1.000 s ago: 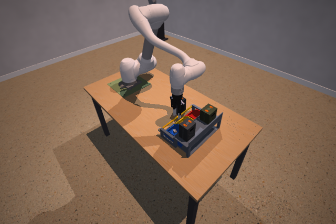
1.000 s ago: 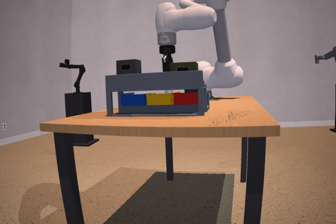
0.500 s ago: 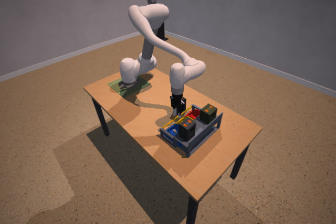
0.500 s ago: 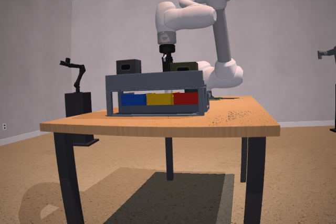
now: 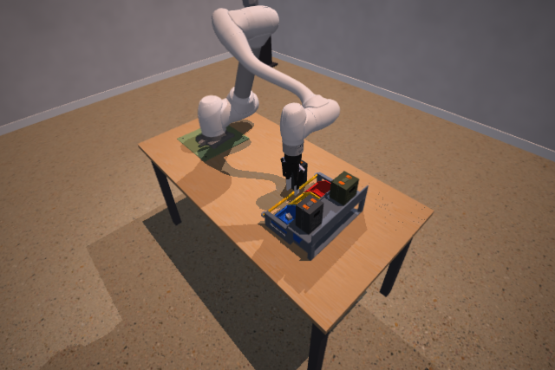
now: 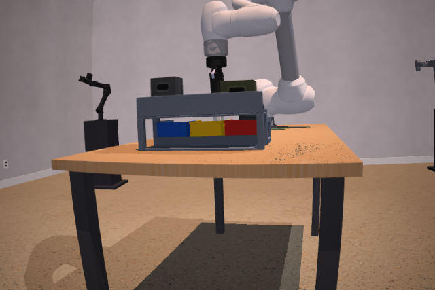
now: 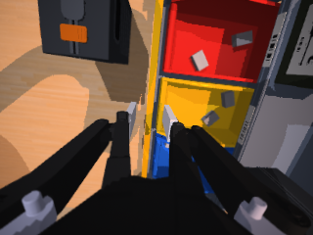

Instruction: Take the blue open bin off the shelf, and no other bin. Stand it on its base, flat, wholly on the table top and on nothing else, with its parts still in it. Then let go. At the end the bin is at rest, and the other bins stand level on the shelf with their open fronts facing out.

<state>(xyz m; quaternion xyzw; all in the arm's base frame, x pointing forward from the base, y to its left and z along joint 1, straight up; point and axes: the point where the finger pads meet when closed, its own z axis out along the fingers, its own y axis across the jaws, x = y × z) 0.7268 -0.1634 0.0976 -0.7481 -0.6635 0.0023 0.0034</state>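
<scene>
Now: the thin yellow rod 5 cm below my hand. Round my hand: dark box: 12 cm to the left, 6 cm behind, 4 cm below; then red bin: 12 cm ahead, 10 cm to the left, 6 cm below; then yellow bin: 10 cm ahead, 6 cm below, 1 cm to the right.
</scene>
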